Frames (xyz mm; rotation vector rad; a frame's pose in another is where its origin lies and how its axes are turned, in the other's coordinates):
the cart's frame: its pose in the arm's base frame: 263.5 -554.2 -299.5 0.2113 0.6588 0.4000
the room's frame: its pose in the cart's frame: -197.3 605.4 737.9 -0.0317 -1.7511 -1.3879
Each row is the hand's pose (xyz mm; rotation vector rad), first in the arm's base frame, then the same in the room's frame.
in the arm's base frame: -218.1 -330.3 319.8 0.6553 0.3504 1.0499
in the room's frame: -89.7 -673.3 180.0 1.0058 1.7004 1.6772
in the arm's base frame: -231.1 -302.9 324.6 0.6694 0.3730 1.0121
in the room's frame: -107.6 -667.0 204.1 0.9816 1.7318 1.6362
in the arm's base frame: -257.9 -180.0 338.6 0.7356 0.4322 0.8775
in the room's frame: -190.1 -618.8 287.1 0.9218 1.8250 1.4742
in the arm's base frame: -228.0 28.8 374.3 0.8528 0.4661 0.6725
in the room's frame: -315.0 -475.4 385.1 0.8764 1.9042 1.2079
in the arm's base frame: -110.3 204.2 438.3 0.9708 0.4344 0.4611
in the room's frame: -388.2 -271.3 426.2 0.8626 1.9044 0.9328
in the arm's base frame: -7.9 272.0 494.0 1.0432 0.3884 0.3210
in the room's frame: -390.1 -136.5 422.6 0.8611 1.8719 0.7557
